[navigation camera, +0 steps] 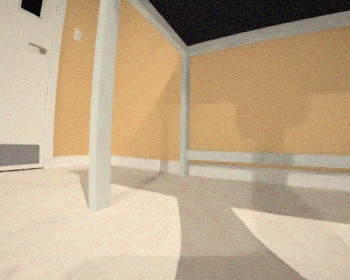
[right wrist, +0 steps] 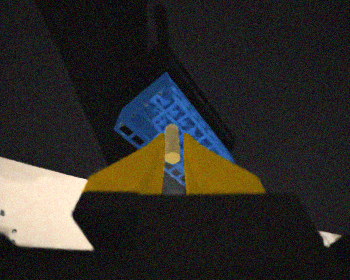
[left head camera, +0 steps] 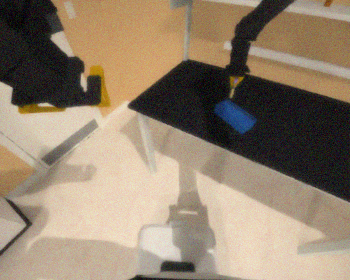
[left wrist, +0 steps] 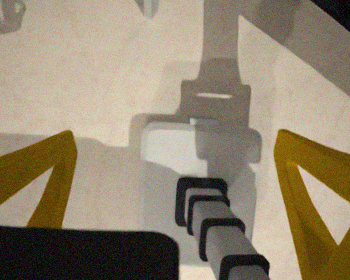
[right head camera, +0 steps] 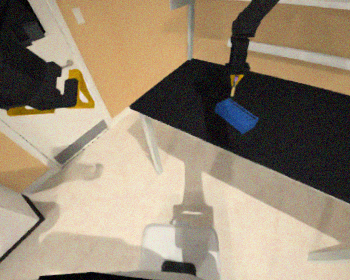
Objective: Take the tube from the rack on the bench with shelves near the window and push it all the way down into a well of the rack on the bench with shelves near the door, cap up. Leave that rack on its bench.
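Frame: origin at the left arm's base, x right, y ahead, z up, level; millimetres.
Seen in the pictures: left gripper, between the fingertips: (left head camera: 86, 105) (left wrist: 175, 141) (right head camera: 73, 107); right gripper, between the fingertips: (right wrist: 174, 140) (left head camera: 232, 87) (right head camera: 233, 85).
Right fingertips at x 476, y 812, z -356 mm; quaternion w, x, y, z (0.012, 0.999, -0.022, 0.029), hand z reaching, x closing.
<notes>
Pixels of each thing's top centre, then the offset from my right fingertips to it. "spot": a spot on its surface instead. Level surfaces: height alone.
- tube, centre of its top: (right wrist: 177, 232) (right head camera: 236, 76) (left head camera: 236, 78) dx -2, dy -19, dz +60 mm
- blue rack, centre of its top: (right wrist: 186, 155) (right head camera: 236, 110) (left head camera: 235, 111) dx +18, dy -93, dz -83 mm
- black bench top, height of its surface: dz -140 mm
- pale shelf post, a spot on its surface: (right head camera: 190, 35) (left head camera: 187, 36) spot: dx -221, dy +630, dz +45 mm
- pale rail, a spot on its surface: (right head camera: 300, 57) (left head camera: 292, 62) spot: dx +439, dy +284, dz +24 mm
- white box, a spot on its surface: (right head camera: 15, 220) spot: dx -1516, dy -578, dz -764 mm
- bench leg, a spot on its surface: (navigation camera: 102, 125) spot: dx -494, dy +25, dz -781 mm
My right gripper (left head camera: 235, 84) (right head camera: 235, 83) (right wrist: 174, 140) is shut on the tube (left head camera: 232, 93) (right head camera: 233, 91) (right wrist: 172, 146). The tube's tan lower part sticks out below the fingers, and a purple spot shows between them, so the cap seems to be up. The blue rack (left head camera: 235, 116) (right head camera: 236, 116) (right wrist: 136, 111) lies on the black bench top (left head camera: 300, 135) (right head camera: 300, 135) (right wrist: 280, 75). In the head views the tube's lower end is just beyond the rack's upper left corner; its height over the rack is unclear. My left gripper (left head camera: 70, 102) (right head camera: 55, 102) (left wrist: 175, 141) is open and empty, away from the bench.
A pale shelf post (left head camera: 187, 35) (right head camera: 190, 35) rises at the bench's back corner, with a pale rail (left head camera: 295, 61) (right head camera: 300, 57) behind it. A white door (right head camera: 92, 107) (navigation camera: 22, 100) is at the left. A white box (left head camera: 11, 227) (right head camera: 15, 220) stands lower left. A bench leg (navigation camera: 102, 125) is close ahead.
</notes>
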